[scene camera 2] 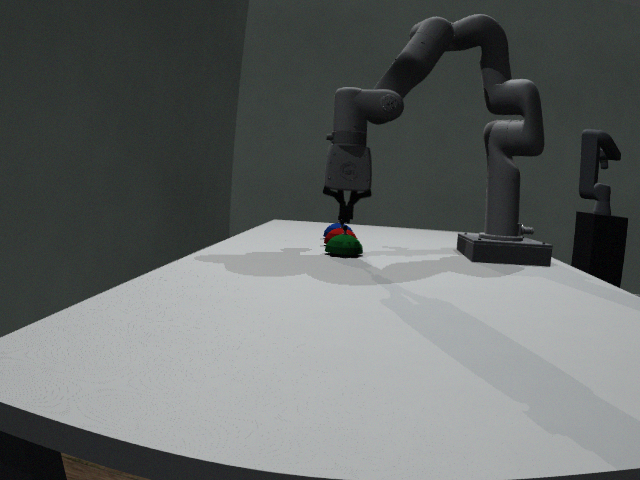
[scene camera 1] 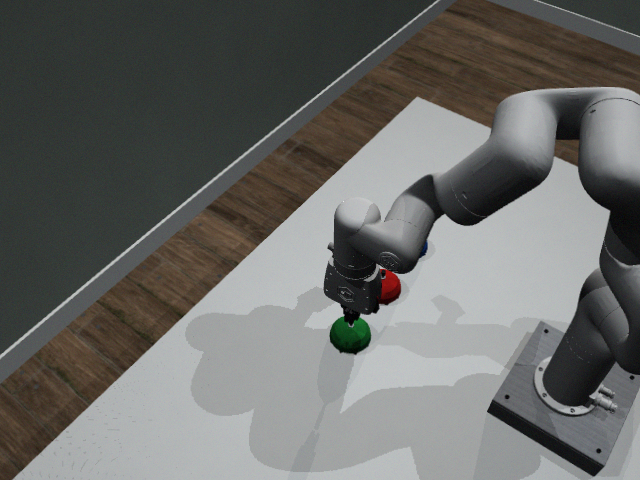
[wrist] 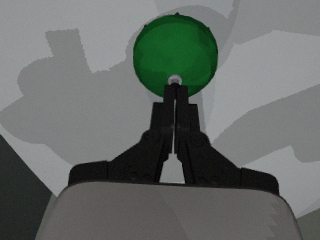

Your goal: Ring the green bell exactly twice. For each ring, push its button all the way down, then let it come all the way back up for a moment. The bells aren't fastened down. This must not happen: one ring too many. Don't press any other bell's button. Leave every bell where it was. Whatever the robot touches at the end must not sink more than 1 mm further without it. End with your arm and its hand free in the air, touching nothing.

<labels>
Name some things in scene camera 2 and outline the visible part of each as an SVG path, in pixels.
My gripper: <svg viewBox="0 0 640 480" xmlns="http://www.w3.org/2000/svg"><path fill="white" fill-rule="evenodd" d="M333 143L333 145L329 145L323 194L332 196L339 202L339 219L342 219L342 223L350 223L350 219L353 220L354 204L361 198L371 196L370 148L362 144ZM343 190L351 191L347 205L344 201Z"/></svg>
A green bell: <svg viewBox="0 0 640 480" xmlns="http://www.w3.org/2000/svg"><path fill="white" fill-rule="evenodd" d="M325 247L325 252L328 252L325 255L330 255L330 257L358 258L362 256L359 254L363 254L361 243L355 237L346 234L346 225L343 225L344 233L331 238Z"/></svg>
</labels>
